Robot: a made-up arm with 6 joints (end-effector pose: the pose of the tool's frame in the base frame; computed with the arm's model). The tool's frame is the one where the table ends.
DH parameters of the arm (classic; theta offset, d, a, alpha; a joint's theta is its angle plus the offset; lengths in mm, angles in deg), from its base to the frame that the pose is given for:
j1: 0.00 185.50 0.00 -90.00
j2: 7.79 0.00 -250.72 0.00
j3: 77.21 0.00 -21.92 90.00
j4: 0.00 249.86 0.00 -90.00
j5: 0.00 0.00 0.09 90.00
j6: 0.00 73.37 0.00 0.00
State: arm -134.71 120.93 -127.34 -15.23 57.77 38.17
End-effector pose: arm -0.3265 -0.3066 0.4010 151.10 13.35 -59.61
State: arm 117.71 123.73 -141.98 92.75 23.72 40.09
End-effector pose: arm -0.2346 0.3831 0.5198 13.48 -73.79 -81.65
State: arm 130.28 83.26 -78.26 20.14 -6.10 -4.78
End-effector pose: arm -0.2097 0.2515 0.4653 -87.98 58.55 110.97
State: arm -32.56 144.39 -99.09 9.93 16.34 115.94
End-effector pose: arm 0.3955 -0.2483 0.0965 151.72 30.60 36.45
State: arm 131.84 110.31 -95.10 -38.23 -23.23 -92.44
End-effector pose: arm -0.3057 0.3146 0.3943 -54.62 -61.23 12.93
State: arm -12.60 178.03 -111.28 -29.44 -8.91 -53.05
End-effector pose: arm 0.4208 -0.0884 -0.1089 -86.74 121.58 -31.89
